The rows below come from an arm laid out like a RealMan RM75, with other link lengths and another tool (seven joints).
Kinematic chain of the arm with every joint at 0, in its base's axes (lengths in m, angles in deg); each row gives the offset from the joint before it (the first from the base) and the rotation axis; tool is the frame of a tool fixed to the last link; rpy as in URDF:
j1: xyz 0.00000 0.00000 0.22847 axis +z
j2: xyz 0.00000 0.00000 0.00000 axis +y
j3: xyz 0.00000 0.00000 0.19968 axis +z
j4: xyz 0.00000 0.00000 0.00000 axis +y
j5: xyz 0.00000 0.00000 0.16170 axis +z
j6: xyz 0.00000 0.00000 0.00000 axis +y
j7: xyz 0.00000 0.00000 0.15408 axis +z
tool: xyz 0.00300 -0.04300 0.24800 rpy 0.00 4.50 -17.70
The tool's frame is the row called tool.
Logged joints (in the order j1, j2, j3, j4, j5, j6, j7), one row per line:
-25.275, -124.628, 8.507, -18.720, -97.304, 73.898, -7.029
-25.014, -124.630, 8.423, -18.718, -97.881, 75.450, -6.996
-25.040, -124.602, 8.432, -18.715, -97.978, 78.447, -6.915
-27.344, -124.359, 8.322, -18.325, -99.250, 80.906, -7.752
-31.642, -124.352, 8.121, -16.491, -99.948, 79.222, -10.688
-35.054, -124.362, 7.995, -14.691, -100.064, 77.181, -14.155
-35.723, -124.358, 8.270, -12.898, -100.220, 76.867, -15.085
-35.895, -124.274, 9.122, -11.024, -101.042, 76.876, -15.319
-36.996, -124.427, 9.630, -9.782, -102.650, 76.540, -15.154
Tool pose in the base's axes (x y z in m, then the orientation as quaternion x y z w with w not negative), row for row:
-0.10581, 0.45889, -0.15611, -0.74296, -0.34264, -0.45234, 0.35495
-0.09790, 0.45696, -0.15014, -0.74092, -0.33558, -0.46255, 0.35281
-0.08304, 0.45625, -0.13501, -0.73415, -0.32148, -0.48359, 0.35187
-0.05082, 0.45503, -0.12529, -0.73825, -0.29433, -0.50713, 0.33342
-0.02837, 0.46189, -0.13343, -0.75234, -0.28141, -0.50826, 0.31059
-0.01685, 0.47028, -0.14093, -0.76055, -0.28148, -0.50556, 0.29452
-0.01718, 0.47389, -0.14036, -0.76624, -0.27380, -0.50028, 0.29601
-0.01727, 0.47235, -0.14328, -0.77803, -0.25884, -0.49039, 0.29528
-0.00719, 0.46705, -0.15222, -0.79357, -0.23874, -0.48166, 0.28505
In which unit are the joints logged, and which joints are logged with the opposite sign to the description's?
The joints are logged in degrees. Opposite sign: j5.
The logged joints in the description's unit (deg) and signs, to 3 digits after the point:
-25.275, -124.628, 8.507, -18.720, 97.304, 73.898, -7.029
-25.014, -124.630, 8.423, -18.718, 97.881, 75.450, -6.996
-25.040, -124.602, 8.432, -18.715, 97.978, 78.447, -6.915
-27.344, -124.359, 8.322, -18.325, 99.250, 80.906, -7.752
-31.642, -124.352, 8.121, -16.491, 99.948, 79.222, -10.688
-35.054, -124.362, 7.995, -14.691, 100.064, 77.181, -14.155
-35.723, -124.358, 8.270, -12.898, 100.220, 76.867, -15.085
-35.895, -124.274, 9.122, -11.024, 101.042, 76.876, -15.319
-36.996, -124.427, 9.630, -9.782, 102.650, 76.540, -15.154

